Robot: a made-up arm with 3 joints.
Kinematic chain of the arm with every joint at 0, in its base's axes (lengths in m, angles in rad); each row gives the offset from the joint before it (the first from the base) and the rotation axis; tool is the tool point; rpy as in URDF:
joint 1: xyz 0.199 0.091 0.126 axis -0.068 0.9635 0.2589
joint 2: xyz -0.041 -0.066 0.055 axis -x
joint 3: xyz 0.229 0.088 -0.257 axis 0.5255 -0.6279 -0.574
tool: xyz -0.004 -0.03 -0.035 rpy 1.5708 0 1.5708
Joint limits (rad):
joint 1: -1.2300..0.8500
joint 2: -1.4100..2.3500
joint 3: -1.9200..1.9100
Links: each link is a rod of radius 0.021 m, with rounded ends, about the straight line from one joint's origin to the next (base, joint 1, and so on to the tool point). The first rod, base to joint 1, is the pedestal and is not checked.
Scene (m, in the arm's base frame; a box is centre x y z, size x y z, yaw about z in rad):
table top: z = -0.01
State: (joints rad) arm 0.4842 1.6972 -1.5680
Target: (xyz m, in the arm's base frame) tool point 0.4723 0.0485 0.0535
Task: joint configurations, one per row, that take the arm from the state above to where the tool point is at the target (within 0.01 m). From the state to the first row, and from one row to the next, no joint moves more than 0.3 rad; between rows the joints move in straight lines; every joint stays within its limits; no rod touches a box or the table.
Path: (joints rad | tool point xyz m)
1: 0.2182 1.5010 -1.3225 | 0.4088 -0.2240 0.0814
2: -0.0477 1.3048 -1.0770 | 0.3897 -0.2250 0.0763
3: -0.3137 1.1086 -0.8315 | 0.3877 -0.2138 0.0696
4: -0.5797 0.9124 -0.5860 | 0.4019 -0.1927 0.0728
5: -0.8456 0.7162 -0.3405 | 0.4253 -0.1642 0.0955
6: -0.7787 0.5268 -0.5934 | 0.4477 -0.1132 0.0768
7: -0.7117 0.3373 -0.8463 | 0.4625 -0.0596 0.0630
8: -0.6448 0.1478 -1.0992 | 0.4703 -0.0052 0.0551
9: -0.5779 -0.0416 -1.3521 | 0.4723 0.0485 0.0535

